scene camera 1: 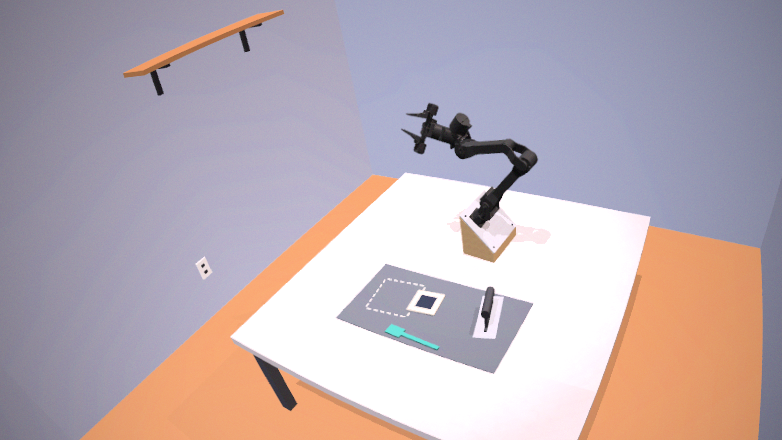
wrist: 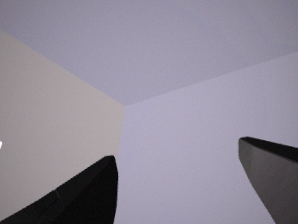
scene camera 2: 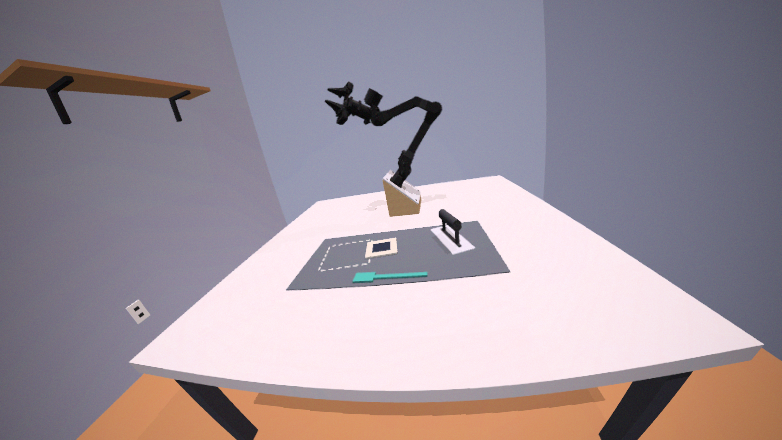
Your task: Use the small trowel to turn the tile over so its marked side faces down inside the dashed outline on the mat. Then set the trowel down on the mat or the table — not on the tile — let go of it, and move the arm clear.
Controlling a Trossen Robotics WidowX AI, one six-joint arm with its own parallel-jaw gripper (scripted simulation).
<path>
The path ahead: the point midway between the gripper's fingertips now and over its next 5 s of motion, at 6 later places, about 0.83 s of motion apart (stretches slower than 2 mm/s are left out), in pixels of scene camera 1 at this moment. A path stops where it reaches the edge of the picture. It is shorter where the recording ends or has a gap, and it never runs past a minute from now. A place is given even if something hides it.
The gripper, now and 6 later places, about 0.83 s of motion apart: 403,121; 384,161; 385,209; 413,260; 461,292; 486,298; 487,305
</path>
